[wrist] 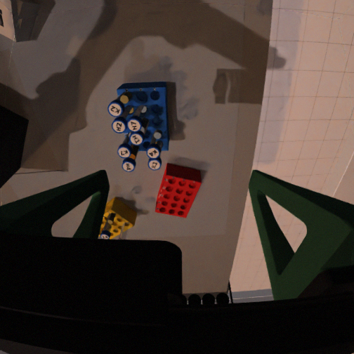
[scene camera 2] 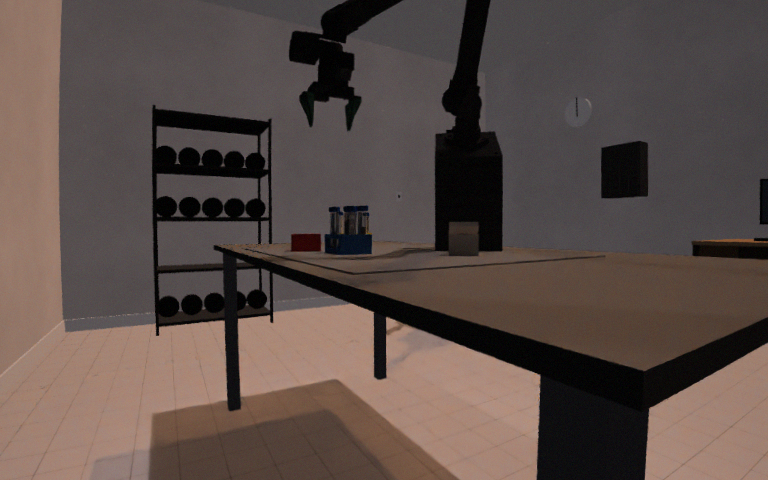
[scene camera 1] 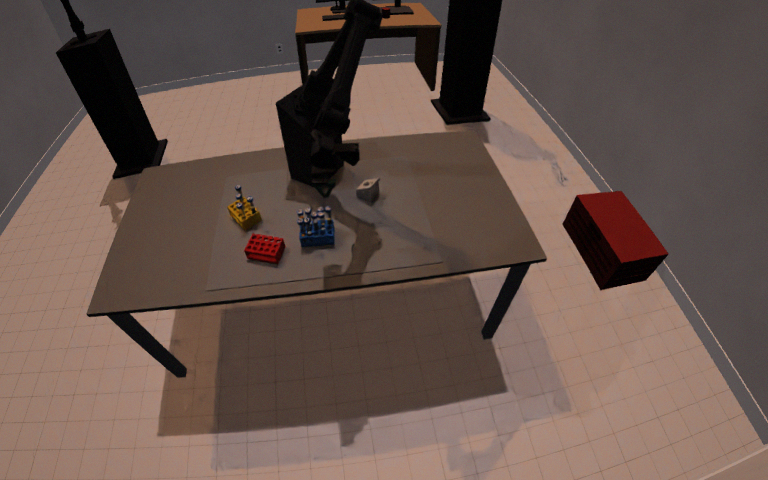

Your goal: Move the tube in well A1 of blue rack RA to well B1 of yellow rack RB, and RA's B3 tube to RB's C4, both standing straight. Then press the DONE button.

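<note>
Blue rack RA holds several blue-capped tubes with white cap labels. Yellow rack RB also holds several blue-capped tubes; my finger and the gripper body partly hide it in the wrist view. Well letters and numbers are too small to read, so I cannot tell which tubes stand in A1 and B3. My gripper is wide open and empty, high above the table. A pale block with a dark spot on its slanted face stands near the arm's base; no DONE lettering is legible.
A red rack with empty wells lies beside the blue and yellow racks. The arm's dark pedestal stands at the table's back. A red cabinet stands off the table's right side.
</note>
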